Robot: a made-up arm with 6 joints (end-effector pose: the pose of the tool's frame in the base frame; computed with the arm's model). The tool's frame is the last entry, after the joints. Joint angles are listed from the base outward.
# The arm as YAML. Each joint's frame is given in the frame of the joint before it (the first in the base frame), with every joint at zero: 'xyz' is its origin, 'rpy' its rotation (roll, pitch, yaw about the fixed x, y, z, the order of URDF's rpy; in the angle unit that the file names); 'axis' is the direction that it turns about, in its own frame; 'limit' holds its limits. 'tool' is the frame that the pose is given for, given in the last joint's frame.
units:
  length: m
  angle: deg
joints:
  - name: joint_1
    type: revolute
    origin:
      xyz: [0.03, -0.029, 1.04]
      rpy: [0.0, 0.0, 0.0]
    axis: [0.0, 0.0, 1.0]
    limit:
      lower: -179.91
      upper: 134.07
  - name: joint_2
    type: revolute
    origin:
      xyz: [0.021, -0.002, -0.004]
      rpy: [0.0, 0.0, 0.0]
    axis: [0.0, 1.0, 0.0]
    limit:
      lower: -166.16
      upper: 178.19
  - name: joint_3
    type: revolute
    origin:
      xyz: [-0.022, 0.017, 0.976]
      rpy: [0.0, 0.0, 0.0]
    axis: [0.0, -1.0, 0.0]
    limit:
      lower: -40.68
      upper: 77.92
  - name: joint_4
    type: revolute
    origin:
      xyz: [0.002, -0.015, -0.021]
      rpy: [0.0, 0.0, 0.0]
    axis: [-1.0, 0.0, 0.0]
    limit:
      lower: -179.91
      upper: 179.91
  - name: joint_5
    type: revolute
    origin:
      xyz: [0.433, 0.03, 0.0]
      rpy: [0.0, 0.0, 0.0]
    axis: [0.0, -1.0, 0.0]
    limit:
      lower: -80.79
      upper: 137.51
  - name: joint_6
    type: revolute
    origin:
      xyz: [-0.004, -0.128, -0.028]
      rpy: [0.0, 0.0, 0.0]
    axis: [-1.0, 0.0, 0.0]
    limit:
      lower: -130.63
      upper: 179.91
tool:
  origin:
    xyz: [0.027, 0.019, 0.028]
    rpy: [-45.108, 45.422, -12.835]
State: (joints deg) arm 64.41 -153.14 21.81 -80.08 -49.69 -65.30
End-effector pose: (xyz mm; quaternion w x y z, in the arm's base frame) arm -328.6 -785.4 332.2 0.0118 0.2553 0.5367 -0.8042
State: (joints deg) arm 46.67 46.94 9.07 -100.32 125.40 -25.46
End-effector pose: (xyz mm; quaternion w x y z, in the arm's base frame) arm 700.0 683.1 1371.4 0.8984 0.3124 -0.0394 -0.3062
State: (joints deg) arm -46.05 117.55 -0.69 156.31 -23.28 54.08
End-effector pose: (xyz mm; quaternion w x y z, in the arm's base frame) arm 560.3 -514.0 194.7 0.2202 0.8617 0.0949 -0.4473
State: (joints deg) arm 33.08 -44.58 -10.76 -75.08 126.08 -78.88
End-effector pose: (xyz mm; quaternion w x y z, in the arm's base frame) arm -153.6 -210.2 1841.3 0.3111 0.5426 -0.7728 0.1081
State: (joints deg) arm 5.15 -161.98 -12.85 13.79 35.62 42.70
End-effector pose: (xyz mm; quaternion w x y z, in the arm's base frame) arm -616.8 -151.5 347.2 0.3356 0.1413 -0.6405 -0.6761
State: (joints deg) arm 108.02 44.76 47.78 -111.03 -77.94 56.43
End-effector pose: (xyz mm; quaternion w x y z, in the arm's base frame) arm -359.8 1009.2 1695.6 0.2107 0.1813 0.0780 -0.9574
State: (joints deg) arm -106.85 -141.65 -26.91 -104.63 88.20 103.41
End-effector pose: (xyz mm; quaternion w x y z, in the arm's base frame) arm 226.1 624.0 742.2 0.3369 0.1412 -0.4476 -0.8162
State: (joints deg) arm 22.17 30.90 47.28 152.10 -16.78 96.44
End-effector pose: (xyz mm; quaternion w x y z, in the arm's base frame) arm 858.9 350.2 2068.1 0.6828 0.4455 0.0184 0.5788
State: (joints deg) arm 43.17 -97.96 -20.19 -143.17 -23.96 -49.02
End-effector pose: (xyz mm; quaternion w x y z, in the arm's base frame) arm -589.5 -488.9 1309.4 0.2488 -0.3098 -0.0072 -0.9177
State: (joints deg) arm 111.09 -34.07 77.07 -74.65 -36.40 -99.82
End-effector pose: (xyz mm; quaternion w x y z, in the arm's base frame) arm 241.9 -550.6 2302.1 0.5805 -0.1094 -0.0934 -0.8015
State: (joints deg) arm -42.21 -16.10 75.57 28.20 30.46 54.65
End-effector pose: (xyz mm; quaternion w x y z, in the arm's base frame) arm -221.6 115.3 2436.1 0.1372 -0.3744 -0.1757 -0.9001
